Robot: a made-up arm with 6 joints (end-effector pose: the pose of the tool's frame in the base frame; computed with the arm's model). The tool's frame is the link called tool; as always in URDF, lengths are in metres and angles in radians. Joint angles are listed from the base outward.
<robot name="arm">
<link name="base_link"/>
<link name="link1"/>
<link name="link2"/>
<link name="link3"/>
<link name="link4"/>
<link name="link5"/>
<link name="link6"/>
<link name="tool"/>
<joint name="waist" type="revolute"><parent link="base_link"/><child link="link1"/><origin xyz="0.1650 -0.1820 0.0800"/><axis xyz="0 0 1"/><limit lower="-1.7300" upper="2.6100"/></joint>
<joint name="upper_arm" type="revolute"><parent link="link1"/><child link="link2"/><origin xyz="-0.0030 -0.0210 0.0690"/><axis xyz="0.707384 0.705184 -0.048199"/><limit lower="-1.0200" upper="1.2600"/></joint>
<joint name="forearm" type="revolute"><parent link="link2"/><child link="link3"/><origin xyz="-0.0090 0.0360 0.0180"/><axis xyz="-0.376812 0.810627 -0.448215"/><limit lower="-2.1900" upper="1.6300"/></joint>
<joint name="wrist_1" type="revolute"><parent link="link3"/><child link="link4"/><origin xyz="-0.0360 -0.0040 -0.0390"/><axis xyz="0 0 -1"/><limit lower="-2.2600" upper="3.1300"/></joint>
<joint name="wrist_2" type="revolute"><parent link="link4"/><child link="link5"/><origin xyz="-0.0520 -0.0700 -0.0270"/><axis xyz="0 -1 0"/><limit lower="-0.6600" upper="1.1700"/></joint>
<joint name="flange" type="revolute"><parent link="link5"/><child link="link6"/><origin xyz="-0.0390 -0.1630 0.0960"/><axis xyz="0 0 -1"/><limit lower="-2.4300" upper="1.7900"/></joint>
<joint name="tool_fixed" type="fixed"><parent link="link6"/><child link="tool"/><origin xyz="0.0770 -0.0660 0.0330" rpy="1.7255 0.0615 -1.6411"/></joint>
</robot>
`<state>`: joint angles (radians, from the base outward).
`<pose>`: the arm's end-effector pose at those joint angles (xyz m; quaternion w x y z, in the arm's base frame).
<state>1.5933 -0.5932 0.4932 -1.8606 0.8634 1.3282</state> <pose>0.3420 0.0888 0.2092 0.6290 0.7501 0.1848 -0.0872</pose>
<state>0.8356 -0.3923 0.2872 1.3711 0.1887 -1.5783</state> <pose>-0.0380 -0.2834 0.1917 0.6357 0.6417 -0.4260 -0.0519</pose>
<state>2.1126 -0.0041 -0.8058 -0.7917 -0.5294 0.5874</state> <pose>0.2019 0.0810 0.2974 0.4412 0.7717 0.3482 0.2977</pose>
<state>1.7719 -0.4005 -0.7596 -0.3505 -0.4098 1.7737</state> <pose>0.4534 -0.1033 0.2620 0.3669 0.8295 -0.2234 -0.3570</pose>
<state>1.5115 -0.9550 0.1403 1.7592 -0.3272 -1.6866</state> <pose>0.1178 -0.3677 0.0560 0.3619 0.9181 -0.1438 0.0744</pose>
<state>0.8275 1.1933 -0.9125 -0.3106 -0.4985 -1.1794</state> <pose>0.2874 -0.1985 0.0363 0.2334 0.8064 0.5366 -0.0859</pose>
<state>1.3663 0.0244 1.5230 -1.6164 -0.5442 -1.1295</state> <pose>0.2232 -0.1531 0.0235 0.6160 -0.1073 0.7762 -0.0816</pose>
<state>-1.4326 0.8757 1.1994 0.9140 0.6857 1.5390</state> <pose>0.1724 -0.1988 0.5996 0.0160 -0.8884 -0.3935 -0.2359</pose>
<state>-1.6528 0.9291 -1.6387 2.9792 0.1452 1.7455</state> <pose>0.2113 -0.0797 0.5003 0.2426 0.4965 -0.8241 0.1242</pose>
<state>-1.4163 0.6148 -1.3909 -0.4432 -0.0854 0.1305</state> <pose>-0.0329 -0.3874 0.0778 0.1492 -0.4971 0.8280 0.2125</pose>
